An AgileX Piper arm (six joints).
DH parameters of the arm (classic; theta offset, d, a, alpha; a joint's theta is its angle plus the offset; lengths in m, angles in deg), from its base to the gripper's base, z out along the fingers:
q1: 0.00 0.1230 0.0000 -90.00
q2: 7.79 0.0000 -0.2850 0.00
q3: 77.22 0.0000 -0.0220 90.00
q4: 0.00 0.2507 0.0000 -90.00
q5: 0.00 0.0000 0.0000 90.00
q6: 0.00 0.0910 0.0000 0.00
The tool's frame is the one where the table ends.
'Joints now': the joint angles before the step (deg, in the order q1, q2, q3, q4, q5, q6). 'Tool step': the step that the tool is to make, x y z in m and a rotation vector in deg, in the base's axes. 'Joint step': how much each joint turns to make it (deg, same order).
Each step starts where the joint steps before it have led.
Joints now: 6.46 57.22 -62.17 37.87 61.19 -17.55
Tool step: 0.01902 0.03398 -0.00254 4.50 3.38 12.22
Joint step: 6.09 7.38 -3.10 8.47 2.37 -5.79
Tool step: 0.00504 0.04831 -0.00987 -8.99 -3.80 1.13
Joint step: 17.23 4.52 -2.66 -17.89 -10.96 12.66
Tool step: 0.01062 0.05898 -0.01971 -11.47 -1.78 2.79
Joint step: 13.62 10.01 -6.12 -18.89 -1.95 13.22
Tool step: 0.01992 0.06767 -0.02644 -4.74 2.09 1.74
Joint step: 6.85 13.86 -10.00 -5.81 0.44 6.76
